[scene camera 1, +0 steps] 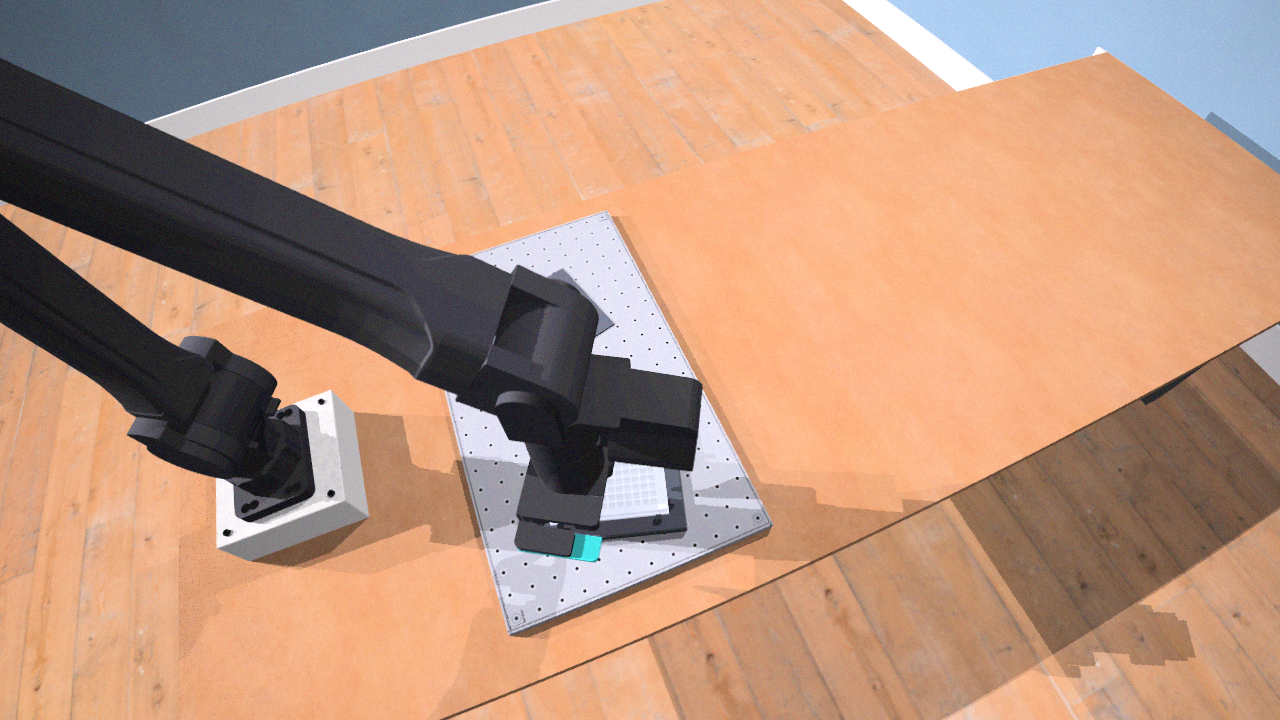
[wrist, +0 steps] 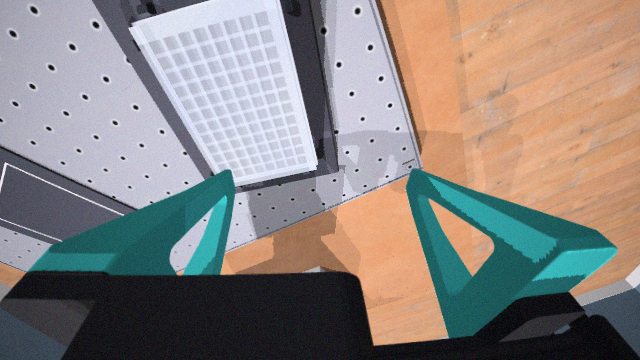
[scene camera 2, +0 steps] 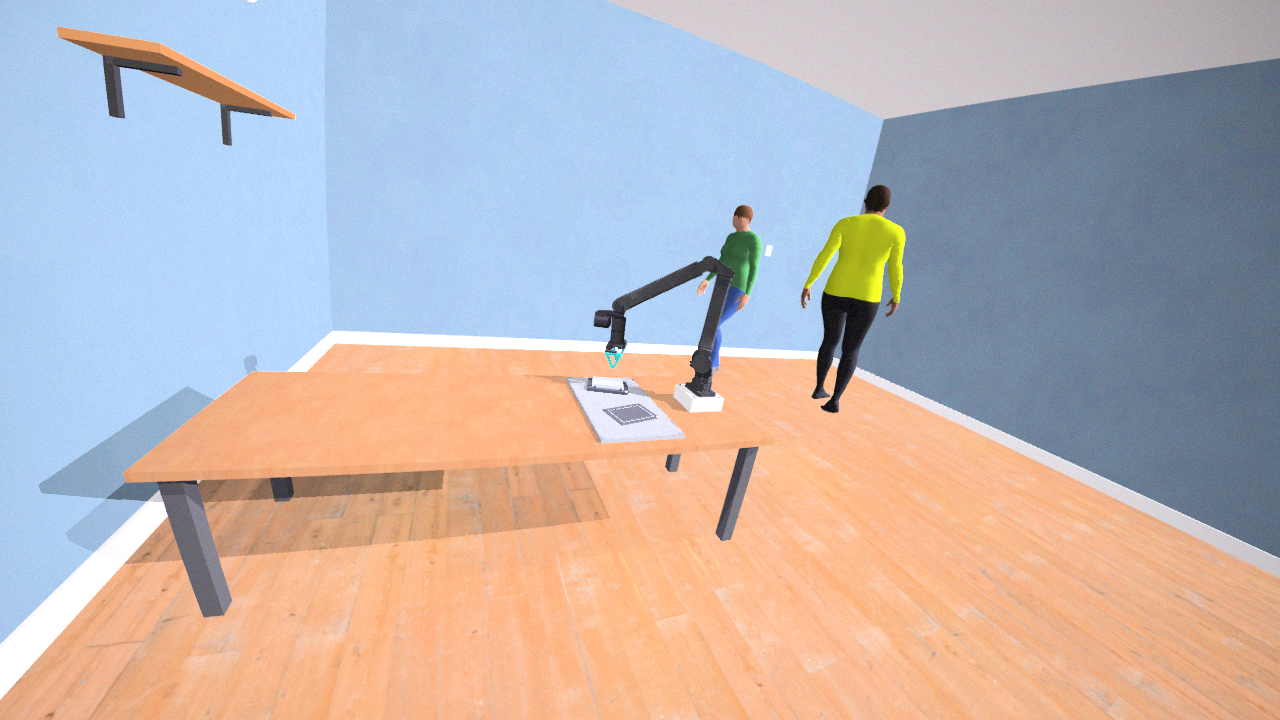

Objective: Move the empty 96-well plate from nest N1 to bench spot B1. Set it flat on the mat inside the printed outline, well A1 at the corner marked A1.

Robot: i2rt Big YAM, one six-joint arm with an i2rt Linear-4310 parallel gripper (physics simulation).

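Pixels of known places: gripper, fingertip midpoint: (scene camera 1: 580,503) (wrist: 323,178) (scene camera 2: 614,364); arm's base at its link origin: (scene camera 1: 275,463) (scene camera 2: 699,391).
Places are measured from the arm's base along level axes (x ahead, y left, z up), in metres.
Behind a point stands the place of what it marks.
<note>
The white 96-well plate (scene camera 1: 637,492) @[x 0.370, y -0.192, z -0.022 m] (scene camera 2: 606,382) @[x 0.354, y -0.156, z -0.021 m] (wrist: 230,90) @[x 0.360, y -0.168, z -0.020 m] sits in the dark nest (scene camera 1: 673,521) @[x 0.393, y -0.234, z -0.034 m] (wrist: 306,55) @[x 0.350, y -0.220, z -0.034 m], partly hidden by the arm in scene camera 1. The dark mat (scene camera 1: 588,302) @[x 0.421, y 0.089, z -0.044 m] (scene camera 2: 631,414) @[x 0.341, y 0.090, z -0.044 m] (wrist: 50,210) @[x 0.365, y 0.084, z -0.044 m] with a white printed outline lies farther along the board; the arm covers most of it in scene camera 1, and its A1 mark does not show in the wrist view. My gripper (scene camera 2: 614,360) @[x 0.310, y -0.201, z 0.041 m] (wrist: 323,178) @[x 0.310, y -0.201, z 0.041 m] is open and empty, its turquoise fingers wide apart. It hangs above the board, near the plate's end in the wrist view, not touching the plate.
The perforated board (scene camera 1: 716,501) @[x 0.447, y -0.231, z -0.046 m] (scene camera 2: 640,432) @[x 0.362, y 0.217, z -0.045 m] (wrist: 115,100) @[x 0.397, y -0.081, z -0.046 m] bears the nest and mat on the wooden table (scene camera 1: 895,268) @[x 0.842, y -0.035, z -0.059 m] (scene camera 2: 402,420) @[x 1.083, y 0.040, z -0.059 m]. The arm's white base block (scene camera 1: 344,483) @[x 0.074, y -0.057, z -0.003 m] (scene camera 2: 698,400) @[x 0.051, y 0.072, z -0.007 m] stands beside the board. Two people (scene camera 2: 741,259) (scene camera 2: 863,259) stand beyond the table.
</note>
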